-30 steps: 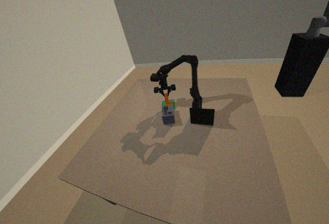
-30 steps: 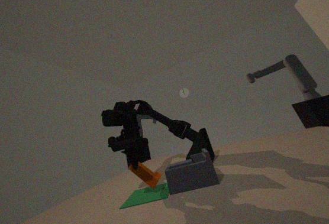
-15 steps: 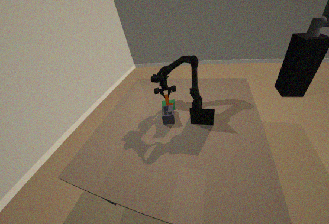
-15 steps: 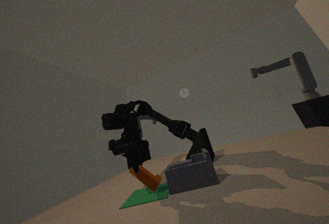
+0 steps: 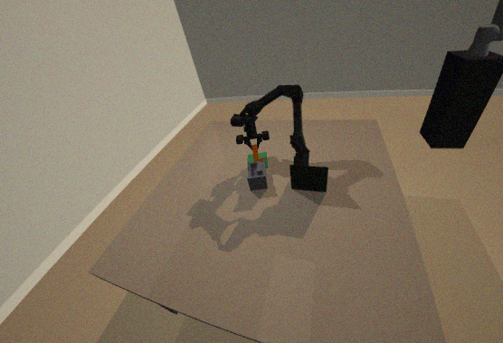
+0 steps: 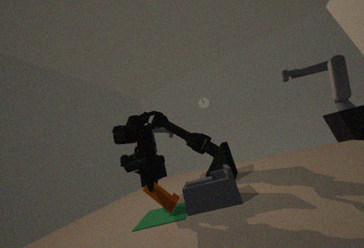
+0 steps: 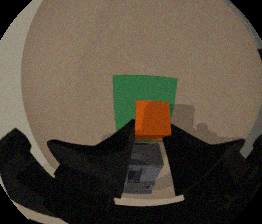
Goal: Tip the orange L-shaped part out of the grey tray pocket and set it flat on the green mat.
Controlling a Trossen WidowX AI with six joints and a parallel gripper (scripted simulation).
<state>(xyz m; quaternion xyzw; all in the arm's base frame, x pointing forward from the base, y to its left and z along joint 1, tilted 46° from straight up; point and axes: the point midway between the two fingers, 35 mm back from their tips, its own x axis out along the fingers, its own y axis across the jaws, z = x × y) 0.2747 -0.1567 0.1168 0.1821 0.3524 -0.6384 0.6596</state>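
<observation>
The orange L-shaped part lies 3 cm to the left of my gripper tip, 3 cm below it and 2 cm behind it. From my gripper tip the other things lie so: green mat (9 cm below, 2 cm to the left, 1 cm behind).
</observation>
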